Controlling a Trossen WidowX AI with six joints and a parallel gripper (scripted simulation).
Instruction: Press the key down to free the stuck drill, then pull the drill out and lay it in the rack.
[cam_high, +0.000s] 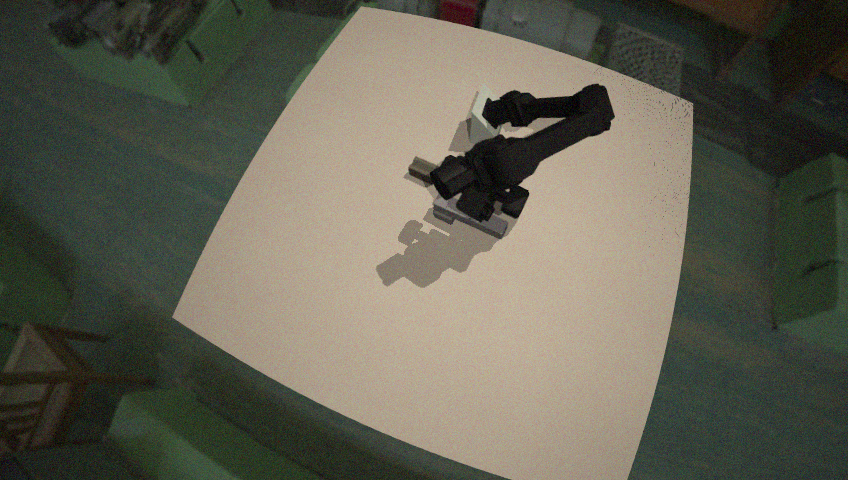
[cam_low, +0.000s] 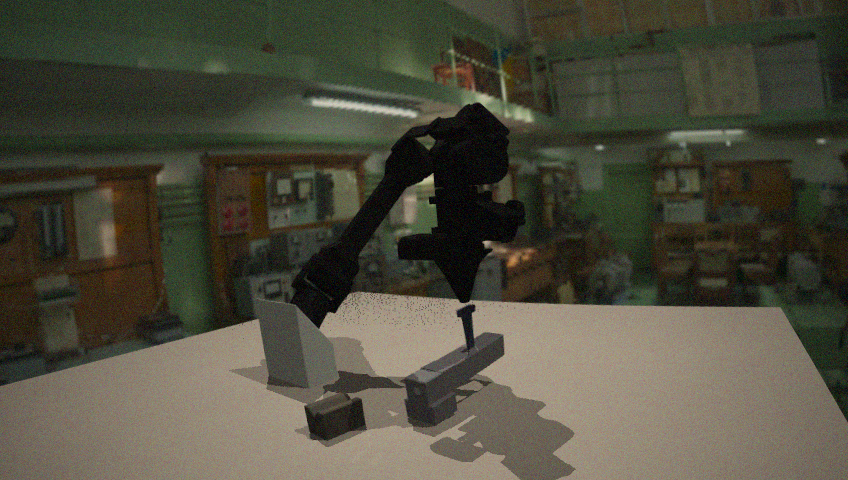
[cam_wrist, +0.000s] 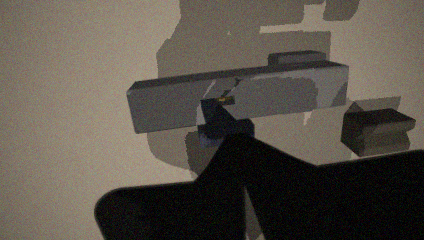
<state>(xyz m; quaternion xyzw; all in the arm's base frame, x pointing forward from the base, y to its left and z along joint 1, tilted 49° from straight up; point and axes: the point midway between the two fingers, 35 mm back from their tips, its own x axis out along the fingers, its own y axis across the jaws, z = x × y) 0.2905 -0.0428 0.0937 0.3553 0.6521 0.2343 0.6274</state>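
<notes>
The blue key lies 4 cm below my gripper tip and 1 cm to the left of it. Also, from my gripper tip: dark rack 17 cm to the right, 13 cm below, 11 cm behind; then drill 9 cm below, 4 cm to the right, 1 cm behind; then grey holder block 10 cm below, 2 cm to the right.
</notes>
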